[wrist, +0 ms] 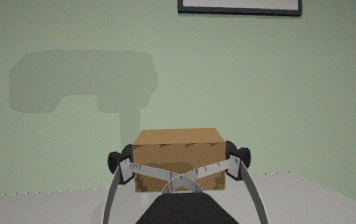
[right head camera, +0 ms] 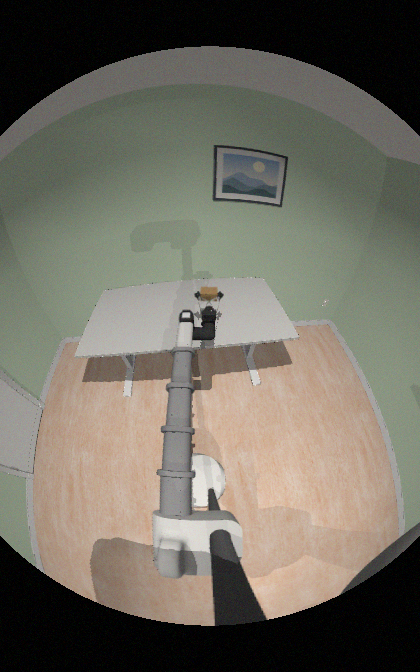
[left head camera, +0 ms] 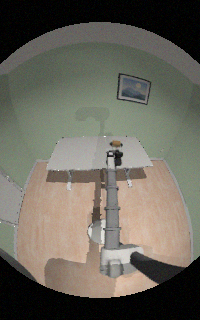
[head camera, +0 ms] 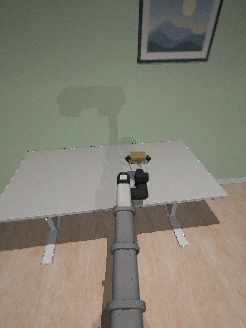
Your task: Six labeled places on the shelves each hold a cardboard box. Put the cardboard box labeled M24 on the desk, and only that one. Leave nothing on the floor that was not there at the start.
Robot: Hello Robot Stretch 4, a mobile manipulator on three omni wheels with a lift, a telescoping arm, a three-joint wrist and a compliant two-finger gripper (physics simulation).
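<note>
A brown cardboard box [head camera: 137, 156] [left head camera: 116, 143] [right head camera: 209, 293] [wrist: 180, 162] is between the two fingertips of my gripper [head camera: 138, 159] [right head camera: 209, 295] [wrist: 179, 154], which is shut on it. In the wrist view the box is upright and level, a pad at each side; no label can be read on it. The arm is stretched out, and box and gripper are over the right part of the white desk [head camera: 65, 175] [left head camera: 75, 150] [right head camera: 135, 320] [wrist: 45, 207], toward its back edge. Whether the box touches the desk top cannot be told. The shelves do not show in these views.
A green wall stands behind the desk, with a framed picture [head camera: 179, 30] [left head camera: 133, 89] [right head camera: 250, 175] above. The desk's legs [right head camera: 128, 382] stand on the wooden floor. A white round thing [right head camera: 207, 480] is below the arm. A pale panel [right head camera: 17, 430] is at the left.
</note>
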